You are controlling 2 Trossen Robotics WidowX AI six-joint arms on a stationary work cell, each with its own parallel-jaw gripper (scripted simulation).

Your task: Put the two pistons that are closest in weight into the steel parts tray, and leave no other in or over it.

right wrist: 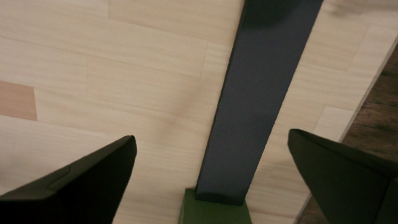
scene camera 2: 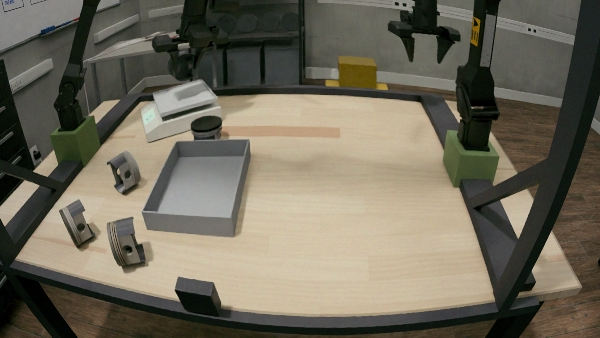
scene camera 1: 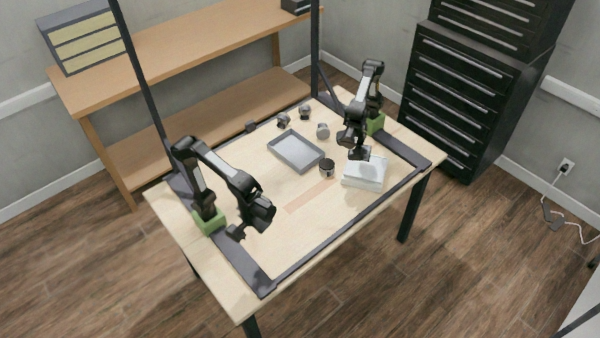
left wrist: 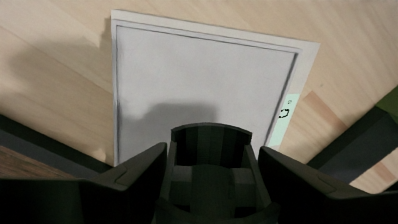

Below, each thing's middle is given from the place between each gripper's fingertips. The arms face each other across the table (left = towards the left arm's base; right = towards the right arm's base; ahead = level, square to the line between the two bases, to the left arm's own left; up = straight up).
Scene:
Right now the grey pan (scene camera 2: pixel 170 100) is 12 cm below my left hand, 3 cm to the left of it and 3 cm ahead of it. From my left hand the other things lie so: white scale (scene camera 2: pixel 155 127) (14 cm below, 4 cm to the left, 2 cm ahead); then steel parts tray (scene camera 2: pixel 199 178) (28 cm behind, 16 cm below, 12 cm to the right).
I see the steel parts tray 45 cm to the left of my right hand, 34 cm behind it and 19 cm below it. Round my right hand: white scale: 61 cm to the left, 16 cm below, 3 cm behind; grey pan: 60 cm to the left, 14 cm below, 3 cm behind.

